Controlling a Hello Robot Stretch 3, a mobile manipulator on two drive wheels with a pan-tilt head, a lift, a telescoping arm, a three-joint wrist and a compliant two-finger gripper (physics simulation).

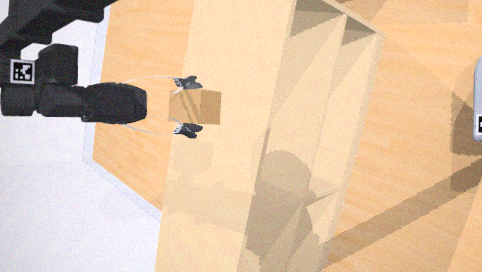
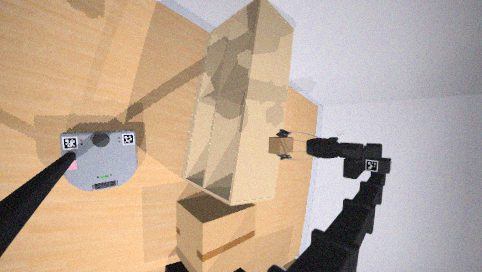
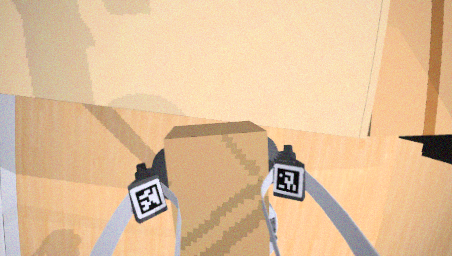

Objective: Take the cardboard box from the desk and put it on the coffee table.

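Seen in the pictures: gripper, fingertip midpoint: (image 3: 215,158); robot's base, origin of the base link: (image 2: 101,139).
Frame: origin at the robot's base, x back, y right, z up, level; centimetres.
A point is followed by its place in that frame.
The brown cardboard box (image 1: 211,107) {z 87.0, x 1.9, y 49.5 cm} (image 2: 274,145) {z 87.3, x 1.8, y 49.5 cm} (image 3: 220,210) {z 89.7, x 2.1, y 53.7 cm} is between the two fingertips of my gripper (image 1: 189,106) {z 84.4, x 2.1, y 55.5 cm} (image 2: 284,145) {z 84.4, x 2.1, y 55.5 cm} (image 3: 215,158) {z 84.4, x 2.1, y 55.5 cm}. The gripper is shut on it, with a fingertip against each side. The box is upright over the wall-side long edge of a light wooden unit (image 1: 230,65) {z 61.0, x 14.8, y 70.2 cm} (image 2: 262,167) {z 61.0, x 19.0, y 73.3 cm} (image 3: 250,60) {z 61.1, x 10.5, y 66.6 cm} and partly overhangs that edge. A shadow on the unit's top lies apart from the box, which appears raised. The box's underside is hidden. No desk can be made out, and I cannot tell whether the wooden unit is the coffee table.
The unit has open compartments on the side facing my base (image 1: 478,95) {z 16.0, x 8.4, y 15.6 cm} (image 2: 100,165) {z 16.0, x 12.8, y -1.3 cm}. A larger taped carton (image 2: 225,235) {z 40.6, x 66.3, y 59.5 cm} stands by its near end. A white wall (image 1: 50,210) {z 62.5, x -54.9, y 217.8 cm} (image 2: 400,50) {z 120.8, x -63.9, y 179.8 cm} runs behind it, with a strip of wooden floor between.
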